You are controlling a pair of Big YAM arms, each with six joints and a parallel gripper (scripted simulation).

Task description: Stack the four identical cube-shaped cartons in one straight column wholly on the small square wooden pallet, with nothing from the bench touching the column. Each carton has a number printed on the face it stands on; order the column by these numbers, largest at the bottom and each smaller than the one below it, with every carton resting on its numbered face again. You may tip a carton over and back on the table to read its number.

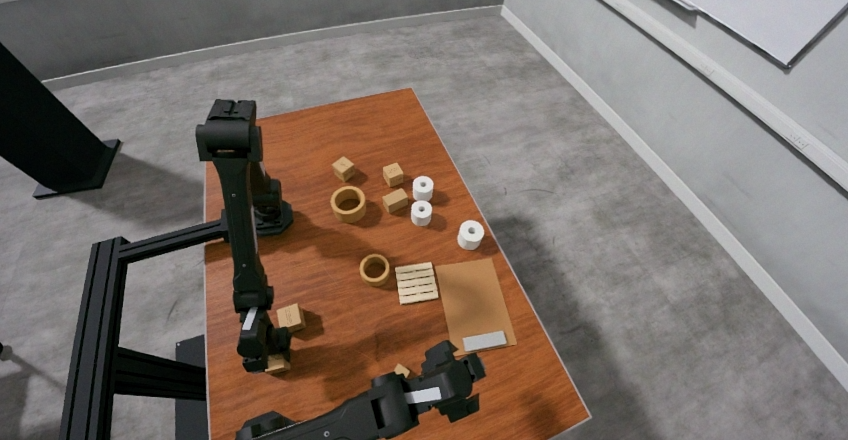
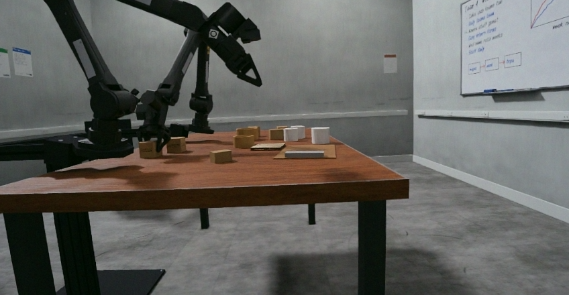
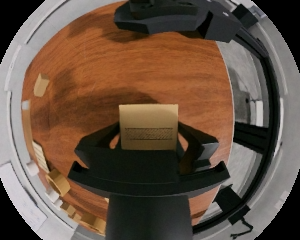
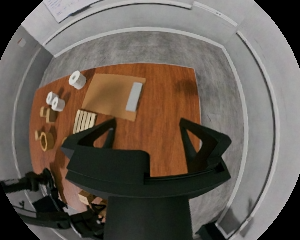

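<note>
The wooden pallet is 430 mm ahead of my left hand, 150 mm to the left of it and 20 mm below it.
</note>
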